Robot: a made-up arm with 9 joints.
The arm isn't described. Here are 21 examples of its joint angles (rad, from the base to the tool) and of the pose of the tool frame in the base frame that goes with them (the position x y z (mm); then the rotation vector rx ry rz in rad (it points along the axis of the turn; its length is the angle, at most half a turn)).
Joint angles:
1: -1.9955 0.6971 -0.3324 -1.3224 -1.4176 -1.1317 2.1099 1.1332 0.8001
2: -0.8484 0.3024 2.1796 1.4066 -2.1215 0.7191 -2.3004 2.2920 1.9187
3: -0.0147 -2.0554 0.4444 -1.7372 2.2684 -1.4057 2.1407 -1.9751 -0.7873
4: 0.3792 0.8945 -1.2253 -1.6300 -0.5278 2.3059 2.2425 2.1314 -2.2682
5: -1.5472 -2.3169 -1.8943 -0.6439 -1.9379 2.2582 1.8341 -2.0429 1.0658
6: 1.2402 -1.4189 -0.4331 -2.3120 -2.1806 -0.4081 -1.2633 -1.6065 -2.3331
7: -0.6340 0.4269 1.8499 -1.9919 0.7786 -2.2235 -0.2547 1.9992 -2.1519
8: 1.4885 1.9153 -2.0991 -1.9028 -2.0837 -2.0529 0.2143 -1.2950 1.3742
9: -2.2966 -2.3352 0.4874 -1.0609 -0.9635 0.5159 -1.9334 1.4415 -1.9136
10: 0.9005 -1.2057 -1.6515 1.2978 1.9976 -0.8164 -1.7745 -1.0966 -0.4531
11: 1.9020 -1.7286 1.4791 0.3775 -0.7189 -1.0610 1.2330 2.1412 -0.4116
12: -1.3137 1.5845 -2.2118 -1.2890 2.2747 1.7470 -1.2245 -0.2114 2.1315
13: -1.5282 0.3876 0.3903 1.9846 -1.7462 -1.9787 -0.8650 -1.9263 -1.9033
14: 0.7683 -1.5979 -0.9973 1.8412 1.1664 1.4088 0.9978 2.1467 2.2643
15: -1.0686 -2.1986 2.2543 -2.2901 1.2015 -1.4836 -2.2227 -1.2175 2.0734
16: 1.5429 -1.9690 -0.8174 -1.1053 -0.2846 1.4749 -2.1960 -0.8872 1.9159
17: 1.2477 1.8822 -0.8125 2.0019 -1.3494 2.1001 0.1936 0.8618 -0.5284
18: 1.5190 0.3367 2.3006 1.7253 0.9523 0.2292 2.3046 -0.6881 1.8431
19: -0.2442 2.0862 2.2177 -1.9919 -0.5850 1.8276 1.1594 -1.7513 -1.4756
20: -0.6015 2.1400 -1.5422 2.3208 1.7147 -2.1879 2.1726 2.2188 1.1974
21: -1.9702 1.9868 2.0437 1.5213 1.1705 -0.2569 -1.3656 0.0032 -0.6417
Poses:
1: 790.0 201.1 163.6 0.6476 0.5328 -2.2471
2: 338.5 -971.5 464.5 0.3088 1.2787 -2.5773
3: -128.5 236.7 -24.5 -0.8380 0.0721 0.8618
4: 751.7 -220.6 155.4 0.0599 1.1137 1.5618
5: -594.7 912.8 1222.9 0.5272 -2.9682 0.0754
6: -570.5 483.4 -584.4 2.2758 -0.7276 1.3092
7: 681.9 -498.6 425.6 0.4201 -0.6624 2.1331
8: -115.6 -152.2 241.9 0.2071 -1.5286 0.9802
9: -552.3 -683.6 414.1 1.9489 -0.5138 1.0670
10: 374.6 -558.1 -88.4 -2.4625 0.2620 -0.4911
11: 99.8 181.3 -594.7 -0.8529 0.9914 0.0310
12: -881.3 383.7 -161.4 2.4998 -0.6590 1.5259
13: 373.2 -69.7 165.0 0.8235 1.0828 1.0382
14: -412.6 -8.8 -365.2 -0.9335 -0.8044 2.2570
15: 233.8 430.7 733.1 1.0251 1.5517 -1.7356
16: -205.4 281.7 -687.1 0.2434 2.3399 -1.6400
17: -162.7 -556.7 -179.6 -1.3142 0.3134 0.0954
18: -137.1 308.2 211.7 0.9103 0.4199 1.8079
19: -461.5 -341.1 -443.6 0.1920 1.3554 2.1645
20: -331.1 -213.5 -731.8 1.6804 0.3458 -2.2128
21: -143.6 -412.3 238.9 -2.2609 1.5920 1.2852
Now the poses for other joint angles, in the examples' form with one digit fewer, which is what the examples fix.
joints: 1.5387 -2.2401 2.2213 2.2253 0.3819 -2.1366 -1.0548 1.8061 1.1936
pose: 352 304 -464 -2.251 -0.072 -1.628
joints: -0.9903 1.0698 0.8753 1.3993 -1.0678 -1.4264 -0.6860 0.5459 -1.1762
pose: 471 -157 183 -1.672 1.477 0.949
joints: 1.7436 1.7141 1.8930 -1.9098 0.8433 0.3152 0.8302 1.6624 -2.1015
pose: -80 626 764 0.135 -1.808 -1.755
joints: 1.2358 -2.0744 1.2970 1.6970 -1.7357 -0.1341 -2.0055 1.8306 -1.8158
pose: -338 396 363 0.365 -0.448 -1.513
